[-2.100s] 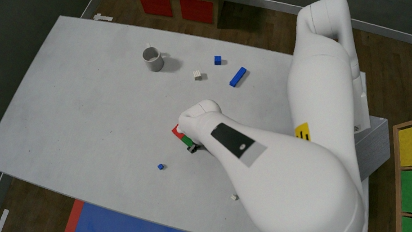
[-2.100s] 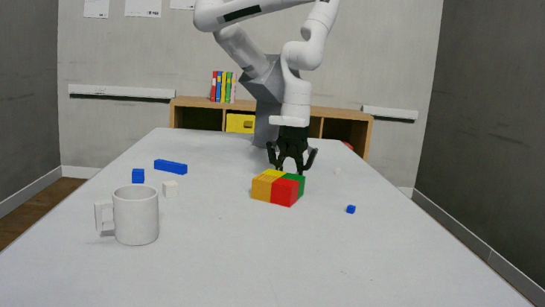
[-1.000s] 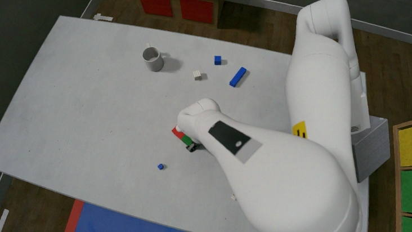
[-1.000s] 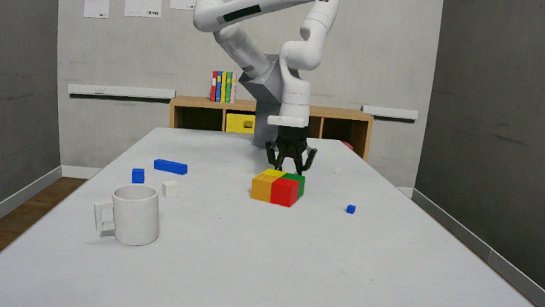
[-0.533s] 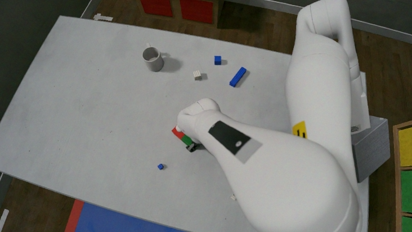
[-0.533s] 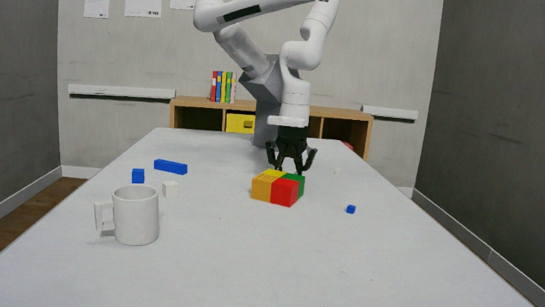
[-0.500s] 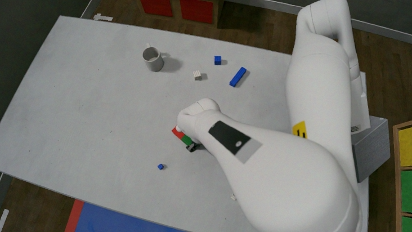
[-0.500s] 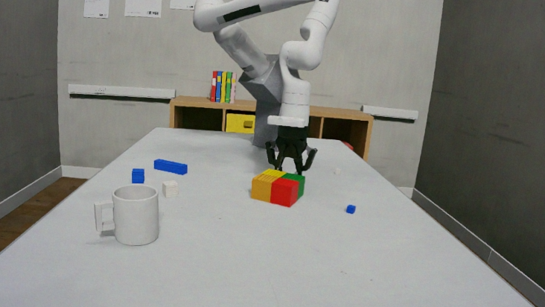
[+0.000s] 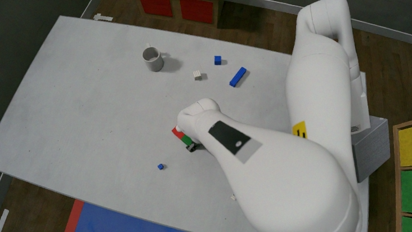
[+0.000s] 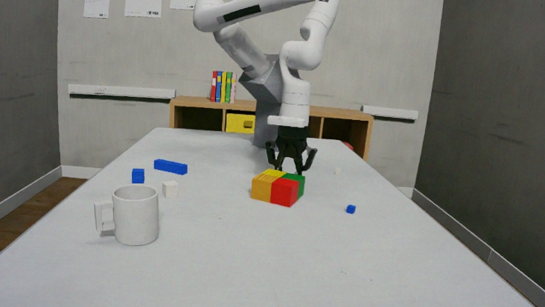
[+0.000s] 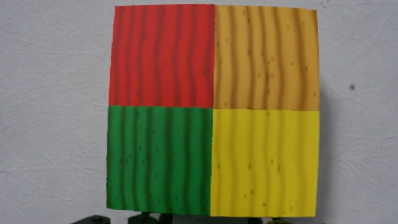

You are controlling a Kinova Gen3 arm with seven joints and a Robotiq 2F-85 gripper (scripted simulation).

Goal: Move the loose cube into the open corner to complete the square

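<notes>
Right now my hand is 4 cm to the left of the yellow cube, 1 cm short of it and 1 cm above it. From my hand the other things lie so: green cube: 4 cm ahead, 1 cm to the right, 1 cm below; red cube: 8 cm ahead, 4 cm to the right, 1 cm below; orange cube: 8 cm to the right, 5 cm ahead, 1 cm below.
</notes>
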